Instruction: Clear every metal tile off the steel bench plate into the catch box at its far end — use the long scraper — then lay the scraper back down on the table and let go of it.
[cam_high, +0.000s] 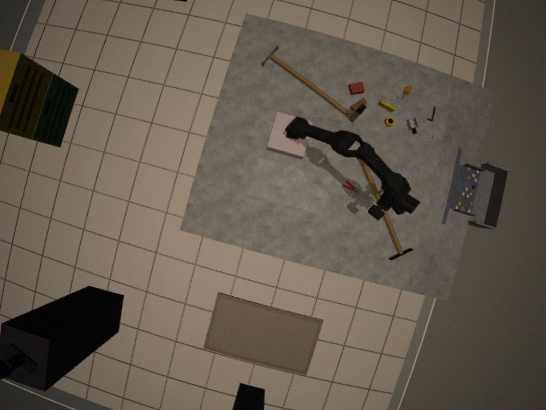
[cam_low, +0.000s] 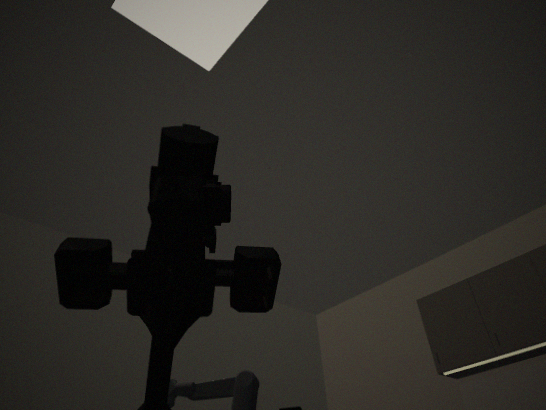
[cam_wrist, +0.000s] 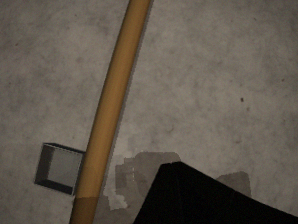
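The long scraper is 80 mm below my gripper tip, 50 mm ahead of it and 20 mm to the left of it. From my gripper tip the other things lie so: yellow ring 490 mm to the left, 130 mm below, 20 mm ahead; brown block 530 mm to the left, 170 mm behind, 130 mm below; small box 130 mm below, 80 mm to the left, 50 mm ahead.
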